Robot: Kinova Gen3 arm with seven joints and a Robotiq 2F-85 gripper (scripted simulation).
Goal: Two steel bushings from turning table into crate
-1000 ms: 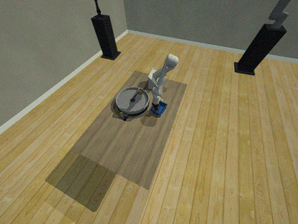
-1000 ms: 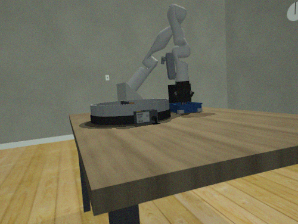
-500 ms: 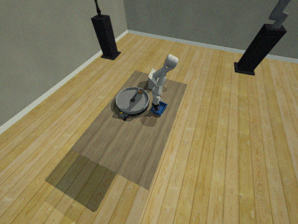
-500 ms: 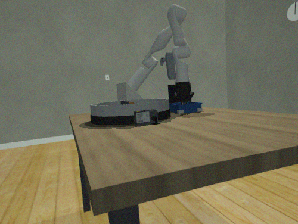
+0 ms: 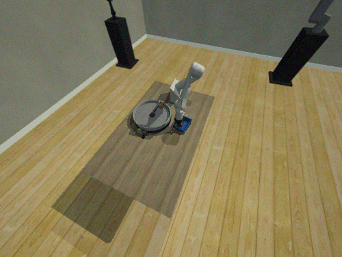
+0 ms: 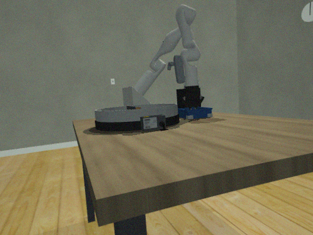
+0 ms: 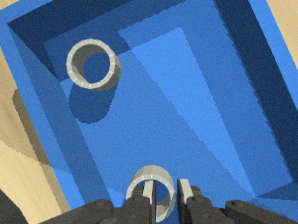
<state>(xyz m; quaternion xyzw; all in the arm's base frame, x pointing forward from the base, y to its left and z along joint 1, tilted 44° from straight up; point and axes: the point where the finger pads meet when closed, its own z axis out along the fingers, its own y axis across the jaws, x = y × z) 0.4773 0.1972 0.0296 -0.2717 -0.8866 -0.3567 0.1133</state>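
The blue crate lies 50 mm behind my hand, 30 mm to the left of it and 10 mm below it. The rest, counted from my hand: grey turning table: 20 mm behind, 320 mm to the right, 10 mm above.
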